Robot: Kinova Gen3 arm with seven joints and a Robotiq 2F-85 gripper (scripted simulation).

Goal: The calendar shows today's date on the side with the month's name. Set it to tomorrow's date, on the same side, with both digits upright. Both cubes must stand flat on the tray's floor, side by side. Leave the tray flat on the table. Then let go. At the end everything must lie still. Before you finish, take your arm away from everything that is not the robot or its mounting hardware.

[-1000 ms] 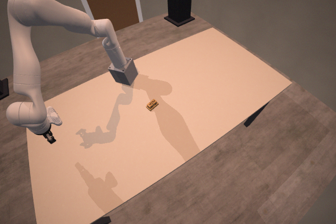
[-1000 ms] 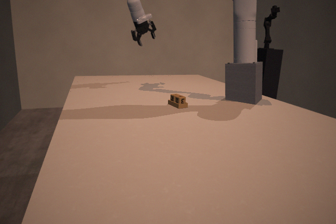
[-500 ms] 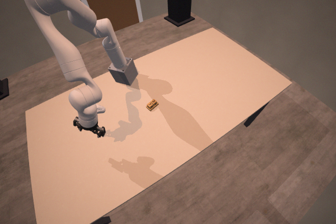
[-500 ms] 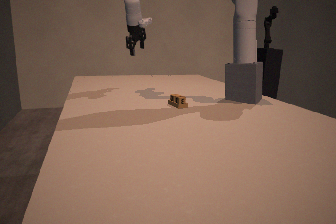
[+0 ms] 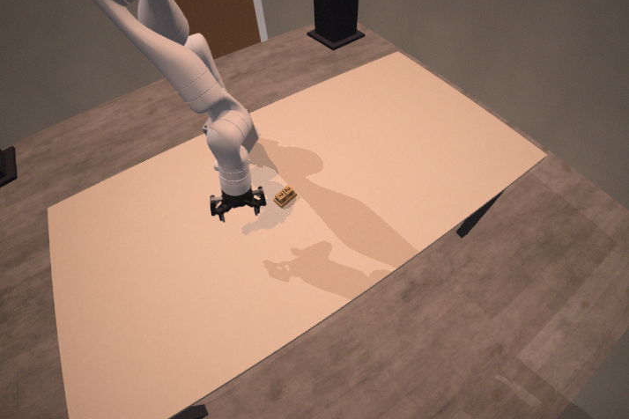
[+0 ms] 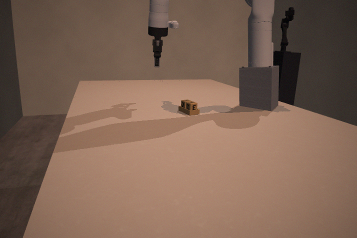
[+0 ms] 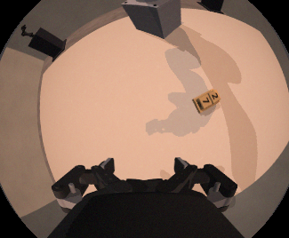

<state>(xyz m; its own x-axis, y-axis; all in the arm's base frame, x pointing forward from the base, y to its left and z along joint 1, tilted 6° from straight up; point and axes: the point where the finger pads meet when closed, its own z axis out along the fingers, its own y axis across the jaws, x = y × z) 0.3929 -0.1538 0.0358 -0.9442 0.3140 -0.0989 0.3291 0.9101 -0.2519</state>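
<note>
Now: the wooden tray 60 mm behind my hand, 180 mm to the left of it and 160 mm below it.
</note>
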